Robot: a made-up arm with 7 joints.
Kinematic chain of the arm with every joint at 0, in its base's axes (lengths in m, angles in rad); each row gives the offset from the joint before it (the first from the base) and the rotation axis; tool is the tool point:
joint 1: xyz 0 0 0.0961 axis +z
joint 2: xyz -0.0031 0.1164 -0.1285 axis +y
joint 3: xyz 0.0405 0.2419 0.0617 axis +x
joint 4: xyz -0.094 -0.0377 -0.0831 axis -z
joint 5: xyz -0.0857 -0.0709 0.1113 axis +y
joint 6: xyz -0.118 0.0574 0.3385 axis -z
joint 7: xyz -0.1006 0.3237 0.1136 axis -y
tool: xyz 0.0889 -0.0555 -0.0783
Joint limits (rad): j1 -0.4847..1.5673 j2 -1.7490..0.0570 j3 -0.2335..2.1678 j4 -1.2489..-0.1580 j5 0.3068..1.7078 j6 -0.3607..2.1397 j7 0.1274..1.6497
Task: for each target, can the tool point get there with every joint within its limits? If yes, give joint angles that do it. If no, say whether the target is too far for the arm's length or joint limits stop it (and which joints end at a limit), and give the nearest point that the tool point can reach.
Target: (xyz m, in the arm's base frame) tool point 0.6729 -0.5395 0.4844
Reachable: no: joint limits stop it (at a limit: joint 1, joint 4, joint 5, joint 6, joint 7) | nearest point 0.2154 -0.3286 0.2818 | short by 0.543 m
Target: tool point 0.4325 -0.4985 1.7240
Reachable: no: too far | nearest point -0.0877 -0.2825 0.6163 | short by 1.243 m
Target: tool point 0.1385 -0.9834 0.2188
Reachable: no: joint limits stop it (at a limit: joint 1, joint 4, joint 5, joint 6, joint 7) | nearest point -0.0359 -0.6627 0.1367 | short by 0.374 m
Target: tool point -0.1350 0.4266 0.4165
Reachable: yes | joints 0.5874 -0.2846 0.8645 -0.5486 1.1158 1.0296 1.3870
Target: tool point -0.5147 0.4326 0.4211
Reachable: yes | joints 0.5856 -0.3800 0.4907 -0.9413 1.4735 -0.1274 1.4489
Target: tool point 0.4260 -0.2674 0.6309
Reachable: no: joint limits stop it (at a limit: joint 1, joint 2, joint 4, joint 6, joint 7) | nearest point 0.2901 -0.0491 0.4370 | short by 0.322 m
